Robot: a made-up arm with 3 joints. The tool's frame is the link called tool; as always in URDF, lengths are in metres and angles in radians.
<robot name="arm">
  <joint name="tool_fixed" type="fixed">
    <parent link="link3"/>
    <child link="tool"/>
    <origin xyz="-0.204 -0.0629 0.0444" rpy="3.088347 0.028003 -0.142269"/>
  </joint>
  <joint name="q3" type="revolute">
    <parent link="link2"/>
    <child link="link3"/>
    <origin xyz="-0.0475 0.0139 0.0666" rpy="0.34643 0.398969 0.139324"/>
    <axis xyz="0 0 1"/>
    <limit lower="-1.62" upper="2.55" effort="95" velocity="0.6"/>
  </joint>
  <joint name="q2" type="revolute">
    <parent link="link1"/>
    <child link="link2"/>
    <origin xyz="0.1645 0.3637 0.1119" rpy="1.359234 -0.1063 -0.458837"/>
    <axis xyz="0 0 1"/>
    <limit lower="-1.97" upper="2.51" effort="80" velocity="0.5"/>
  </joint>
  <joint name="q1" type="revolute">
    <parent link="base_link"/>
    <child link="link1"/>
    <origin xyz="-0.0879 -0.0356 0.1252" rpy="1.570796 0 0"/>
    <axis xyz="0 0 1"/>
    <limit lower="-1" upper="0.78" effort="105" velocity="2.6"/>
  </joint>
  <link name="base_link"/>
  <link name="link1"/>
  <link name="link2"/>
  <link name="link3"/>
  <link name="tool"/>
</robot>
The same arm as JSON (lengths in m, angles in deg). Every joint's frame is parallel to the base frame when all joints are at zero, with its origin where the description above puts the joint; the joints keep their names.
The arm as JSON. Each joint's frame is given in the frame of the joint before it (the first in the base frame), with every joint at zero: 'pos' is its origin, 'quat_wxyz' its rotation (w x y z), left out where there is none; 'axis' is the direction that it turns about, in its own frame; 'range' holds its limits. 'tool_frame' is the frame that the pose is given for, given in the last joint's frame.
{"length_unit": "m", "angle_unit": "deg", "joints": [
  {"joint": "q1", "pos": [-0.0879, -0.0356, 0.1252], "axis": [0.0, -1.0, 0.0], "range": [-57.3, 44.69]},
  {"joint": "q2", "pos": [0.1645, -0.1119, 0.3637], "axis": [-0.453006, -0.208803, -0.866711], "range": [-112.87, 143.81]},
  {"joint": "q3", "pos": [-0.0725, -0.0224, -0.0335], "axis": [-0.028, 0.0532, -0.998191], "range": [-92.82, 146.1]}
], "tool_frame": {"pos": [-0.1942, 0.0931, -0.0341], "quat_wxyz": [1.0, 0.0, 0.0, 0.0]}}

